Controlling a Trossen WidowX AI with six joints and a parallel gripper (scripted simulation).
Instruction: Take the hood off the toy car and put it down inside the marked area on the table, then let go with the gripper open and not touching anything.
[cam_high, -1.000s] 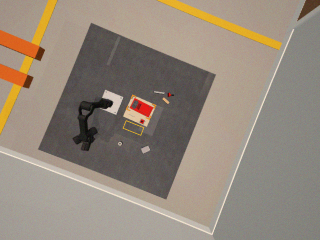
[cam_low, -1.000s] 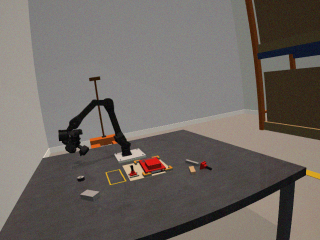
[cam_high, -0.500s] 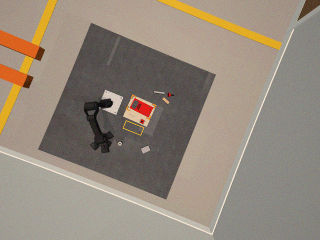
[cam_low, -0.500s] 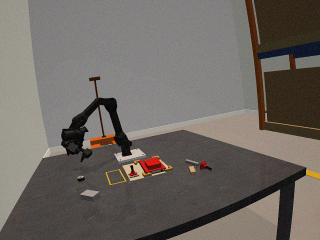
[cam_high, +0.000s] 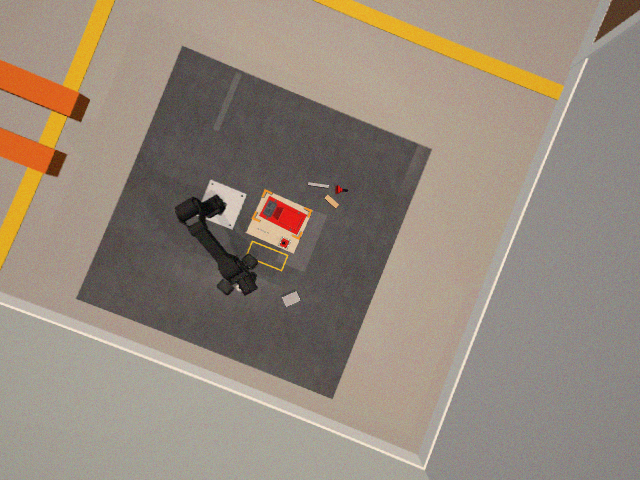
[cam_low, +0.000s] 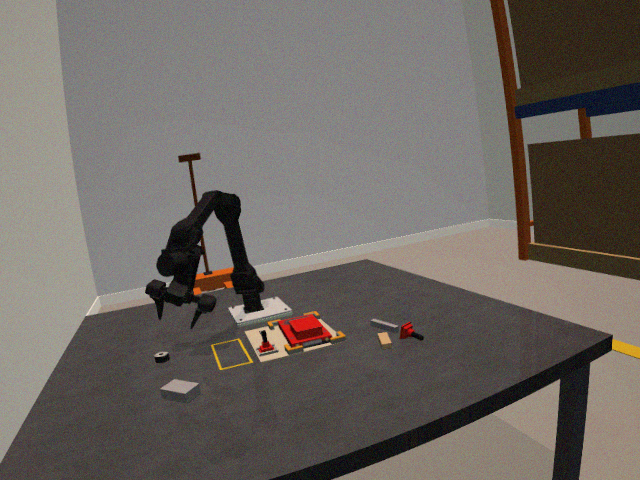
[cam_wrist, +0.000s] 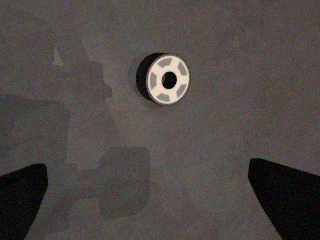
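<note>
My gripper tip is now 34 cm to the right of the hood, 8 cm short of it and 5 cm above it. Also, from my gripper tip: black ring: 8 cm below, 6 cm to the right, 2 cm ahead; then wooden block: 51 cm to the left, 22 cm ahead, 8 cm below; then grey block: 26 cm ahead, 8 cm below, 1 cm to the left.
</note>
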